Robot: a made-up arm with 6 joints. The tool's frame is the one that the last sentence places. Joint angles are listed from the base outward.
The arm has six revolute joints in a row. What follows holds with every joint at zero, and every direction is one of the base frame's.
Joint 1 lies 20 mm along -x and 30 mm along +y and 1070 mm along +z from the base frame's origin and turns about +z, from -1.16 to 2.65 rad.
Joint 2 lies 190 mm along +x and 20 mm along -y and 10 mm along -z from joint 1 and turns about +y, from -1.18 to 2.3 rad.
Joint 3 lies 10 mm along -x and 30 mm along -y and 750 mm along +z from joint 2 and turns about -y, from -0.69 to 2.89 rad.
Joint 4 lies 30 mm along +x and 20 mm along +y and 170 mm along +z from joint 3 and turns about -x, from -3.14 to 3.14 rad.
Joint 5 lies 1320 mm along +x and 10 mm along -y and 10 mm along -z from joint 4 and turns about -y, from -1.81 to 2.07 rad.
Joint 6 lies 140 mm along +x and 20 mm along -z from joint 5 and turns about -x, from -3.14 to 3.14 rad.
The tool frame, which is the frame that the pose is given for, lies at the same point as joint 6; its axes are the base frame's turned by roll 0.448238, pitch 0.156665 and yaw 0.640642 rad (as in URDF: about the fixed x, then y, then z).
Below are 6 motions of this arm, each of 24 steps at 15 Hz.
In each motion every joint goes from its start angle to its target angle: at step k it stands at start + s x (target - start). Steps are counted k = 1, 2, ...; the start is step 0. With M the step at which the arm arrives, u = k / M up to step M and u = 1 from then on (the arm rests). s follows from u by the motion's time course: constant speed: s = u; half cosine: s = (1 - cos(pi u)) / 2; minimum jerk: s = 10 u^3 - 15 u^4 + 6 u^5.
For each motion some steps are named. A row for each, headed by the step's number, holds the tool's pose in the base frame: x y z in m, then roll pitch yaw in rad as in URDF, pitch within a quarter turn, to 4 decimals.
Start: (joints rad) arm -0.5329 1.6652 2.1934 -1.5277 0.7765 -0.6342
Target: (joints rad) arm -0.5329 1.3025 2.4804 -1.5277 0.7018 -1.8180
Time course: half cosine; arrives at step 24
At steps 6, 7, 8, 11, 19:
6: 1.6795 -1.0919 2.0266 -2.6454 -0.7130 -2.1554
7: 1.6525 -1.0755 2.0746 -2.5545 -0.6777 -2.1843
8: 1.6213 -1.0566 2.1264 -2.4584 -0.6377 -2.2093
11: 1.5054 -0.9863 2.2926 -2.1578 -0.5006 -2.2477
19: 1.1577 -0.7766 2.6301 -1.4759 -0.2421 -2.1230

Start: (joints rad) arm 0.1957 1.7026 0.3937 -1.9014 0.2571 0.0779
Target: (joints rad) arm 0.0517 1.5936 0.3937 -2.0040 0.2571 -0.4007
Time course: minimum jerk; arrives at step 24
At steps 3, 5, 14, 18, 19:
3: 1.4352 0.2817 -0.4250 1.9136 0.7027 -0.0701
5: 1.4446 0.2730 -0.4182 1.9241 0.6937 -0.0972
14: 1.5514 0.1582 -0.3322 2.0731 0.6027 -0.4183
18: 1.5911 0.1058 -0.2950 2.1438 0.5766 -0.5473
19: 1.5973 0.0971 -0.2889 2.1555 0.5732 -0.5679

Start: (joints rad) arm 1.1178 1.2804 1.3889 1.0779 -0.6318 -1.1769
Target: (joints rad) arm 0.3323 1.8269 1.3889 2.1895 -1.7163 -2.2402
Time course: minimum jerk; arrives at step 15
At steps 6, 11, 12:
6: 1.6277 1.7181 1.2262 0.5168 0.2972 0.5482
11: 2.0982 0.8228 0.6780 0.2733 -0.2808 -0.2861
12: 2.1137 0.7149 0.6171 0.2503 -0.3765 -0.3252

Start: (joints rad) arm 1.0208 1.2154 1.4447 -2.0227 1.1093 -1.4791
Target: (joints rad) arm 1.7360 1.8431 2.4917 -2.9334 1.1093 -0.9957
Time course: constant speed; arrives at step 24
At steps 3, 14, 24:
3: 1.0842 1.9978 1.7727 -2.6095 0.3440 -0.5214
14: 0.3484 2.1782 1.7821 -2.5348 0.5823 0.0876
24: -0.3099 2.0258 1.7827 -2.3395 0.6816 0.7971

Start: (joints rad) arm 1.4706 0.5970 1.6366 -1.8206 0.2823 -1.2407
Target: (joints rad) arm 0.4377 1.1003 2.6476 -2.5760 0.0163 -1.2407
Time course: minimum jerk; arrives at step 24
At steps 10, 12, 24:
10: 0.4741 0.9813 3.0594 -1.5250 -0.6835 -0.1195
12: 0.5685 0.8310 3.0434 -1.4014 -0.7154 -0.2367
24: 0.6178 0.3211 2.9032 -0.9648 -0.8903 -0.6784

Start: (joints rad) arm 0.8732 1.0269 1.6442 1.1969 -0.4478 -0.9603
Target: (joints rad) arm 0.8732 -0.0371 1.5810 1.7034 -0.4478 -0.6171
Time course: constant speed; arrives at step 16
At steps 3, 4, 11, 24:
3: 1.1244 1.2116 2.7403 0.0505 -0.3027 0.9997
4: 1.0526 1.1254 2.8316 0.0063 -0.3518 0.9777
11: 0.4644 0.4229 3.2432 -0.1945 -0.7205 0.7645
24: -0.0005 -0.1281 3.2659 -0.1281 -0.9820 0.4582

